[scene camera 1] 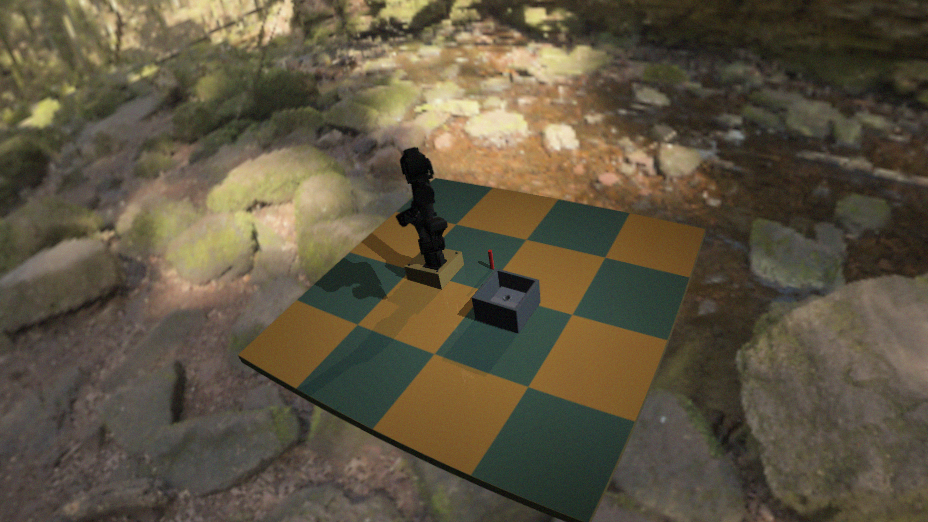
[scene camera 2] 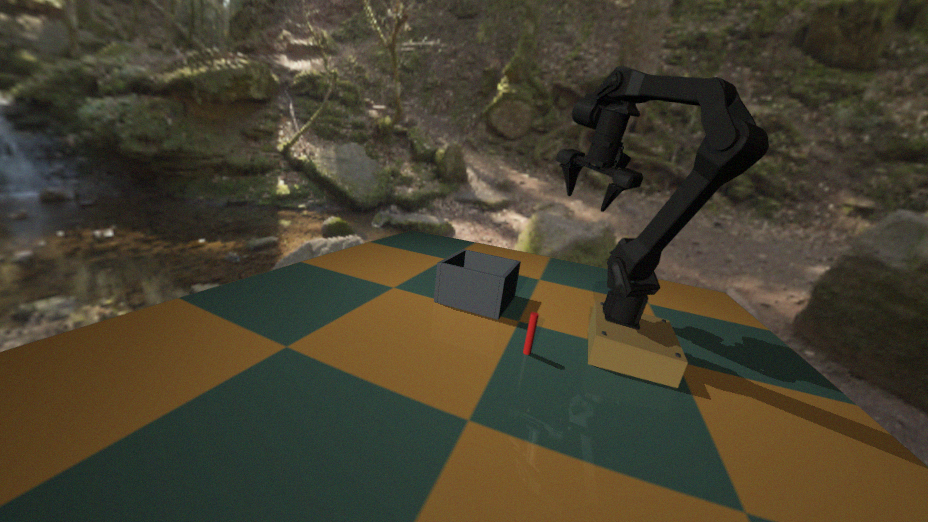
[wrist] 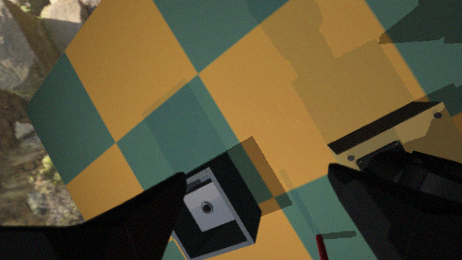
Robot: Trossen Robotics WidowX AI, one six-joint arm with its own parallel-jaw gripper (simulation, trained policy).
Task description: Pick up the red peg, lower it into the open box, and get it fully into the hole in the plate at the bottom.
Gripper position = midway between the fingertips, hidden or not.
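Dark box (scene camera 1: 495,314), (scene camera 2: 484,284). Grey plate (wrist: 207,207); hidden in scene camera 2 by the dark box. Gripper (scene camera 1: 429,245), (scene camera 2: 585,203), (wrist: 255,174).
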